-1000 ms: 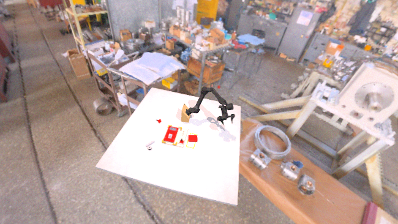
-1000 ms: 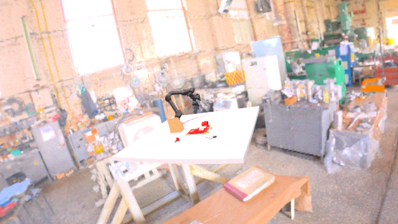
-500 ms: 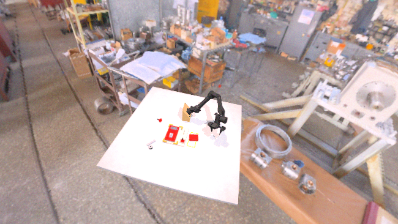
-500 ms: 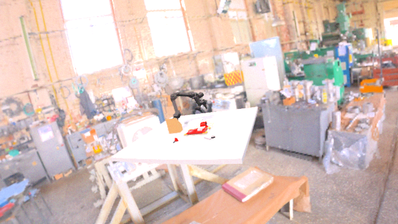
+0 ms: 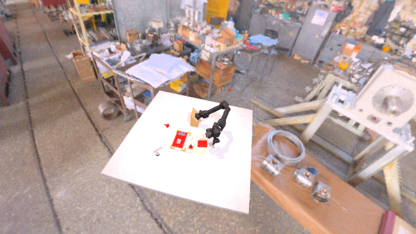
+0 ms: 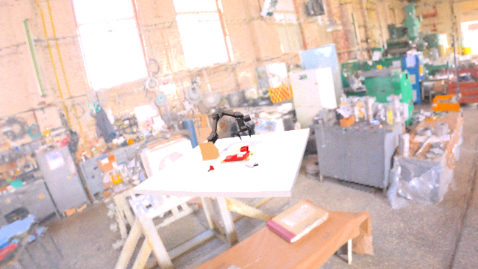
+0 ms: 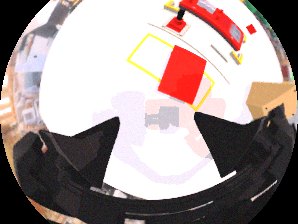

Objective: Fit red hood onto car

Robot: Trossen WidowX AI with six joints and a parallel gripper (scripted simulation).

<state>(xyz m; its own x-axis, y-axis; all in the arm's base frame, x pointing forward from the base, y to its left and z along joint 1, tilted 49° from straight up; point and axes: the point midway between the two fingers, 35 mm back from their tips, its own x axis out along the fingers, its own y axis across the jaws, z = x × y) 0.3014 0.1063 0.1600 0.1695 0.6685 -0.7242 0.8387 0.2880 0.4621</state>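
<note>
My gripper tip is 8 cm to the left of the red hood, 7 cm above it and 1 cm past it. From my gripper tip the other things lie so: grey bar: 50 cm to the right, 13 cm ahead, 8 cm below.
</note>
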